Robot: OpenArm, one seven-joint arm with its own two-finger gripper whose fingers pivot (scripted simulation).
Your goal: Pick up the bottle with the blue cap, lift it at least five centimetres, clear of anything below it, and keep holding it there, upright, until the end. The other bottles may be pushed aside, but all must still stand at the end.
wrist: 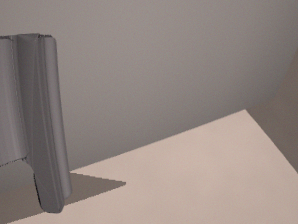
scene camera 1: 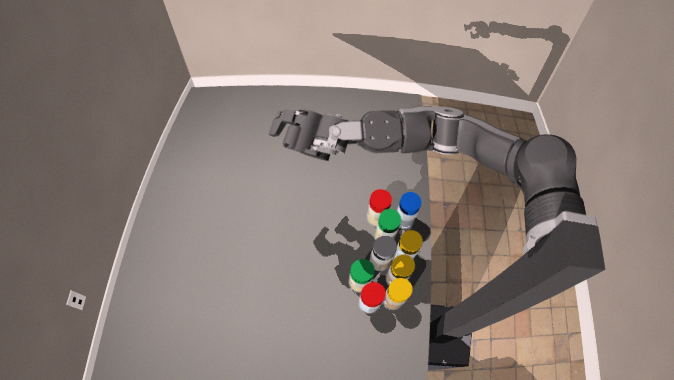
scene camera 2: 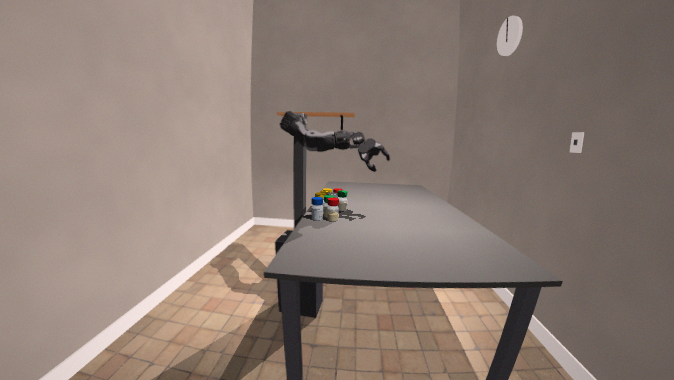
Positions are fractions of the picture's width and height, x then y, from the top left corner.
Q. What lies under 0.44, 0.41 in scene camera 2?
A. An arm post.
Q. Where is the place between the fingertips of my gripper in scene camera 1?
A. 0.43, 0.34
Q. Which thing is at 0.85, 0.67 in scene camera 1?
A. An arm post.
